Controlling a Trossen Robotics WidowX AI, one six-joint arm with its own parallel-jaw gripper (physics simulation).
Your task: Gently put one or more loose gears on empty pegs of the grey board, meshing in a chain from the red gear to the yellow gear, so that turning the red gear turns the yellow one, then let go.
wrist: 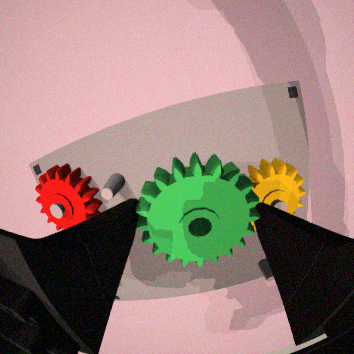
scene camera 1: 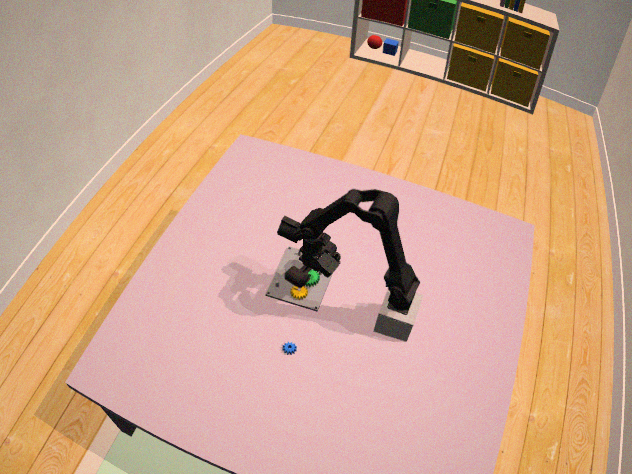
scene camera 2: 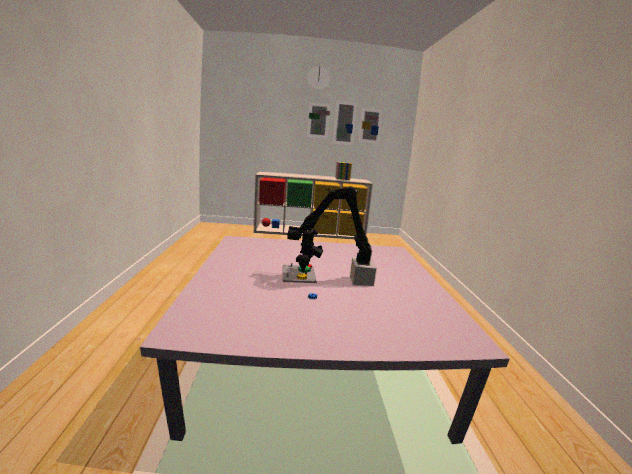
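Pixels of known places: gripper, fingertip midpoint: [wrist: 198,208] [scene camera 1: 309,278] [scene camera 2: 305,269]; arm's base at its link origin: [scene camera 1: 400,302] [scene camera 2: 363,262].
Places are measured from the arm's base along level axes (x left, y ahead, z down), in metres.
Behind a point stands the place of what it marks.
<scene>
My gripper [scene camera 1: 309,272] {x -0.024, y 0.294, z 0.072 m} [scene camera 2: 305,264] {x -0.024, y 0.294, z 0.072 m} [wrist: 198,208] {x -0.024, y 0.294, z 0.072 m} is shut on the large green gear [scene camera 1: 312,278] {x -0.019, y 0.284, z 0.060 m} [scene camera 2: 305,269] {x -0.003, y 0.292, z 0.063 m} [wrist: 172,200] {x -0.035, y 0.282, z 0.062 m}, held flat over the grey board [scene camera 1: 312,302] {x 0.040, y 0.257, z 0.097 m} [wrist: 225,120] {x 0.002, y 0.254, z 0.098 m}. In the wrist view the green gear lies between the red gear [wrist: 60,192] {x -0.111, y 0.274, z 0.083 m} and the yellow gear [scene camera 1: 299,293] {x 0.037, y 0.302, z 0.081 m} [scene camera 2: 302,276] {x 0.043, y 0.305, z 0.083 m} [wrist: 280,182] {x 0.030, y 0.294, z 0.083 m}, overlapping the yellow one's edge. Its bore looks dark; any peg below is hidden. One empty peg [wrist: 114,186] {x -0.069, y 0.277, z 0.082 m} stands beside the red gear, and another peg [wrist: 266,269] {x 0.027, y 0.377, z 0.085 m} shows by the right finger. A small blue gear [scene camera 1: 289,347] {x 0.217, y 0.254, z 0.101 m} [scene camera 2: 312,295] {x 0.230, y 0.254, z 0.090 m} lies on the table.
The arm's grey base block [scene camera 1: 393,327] {x 0.057, y -0.007, z 0.050 m} [scene camera 2: 362,274] {x 0.058, y 0.007, z 0.043 m} stands on the pink table [scene camera 1: 204,367] {x 0.394, y 0.449, z 0.106 m} [scene camera 2: 326,326] {x 0.454, y 0.198, z 0.106 m} to the right of the board. A shelf unit [scene camera 2: 311,176] with coloured bins stands on the floor at the far wall.
</scene>
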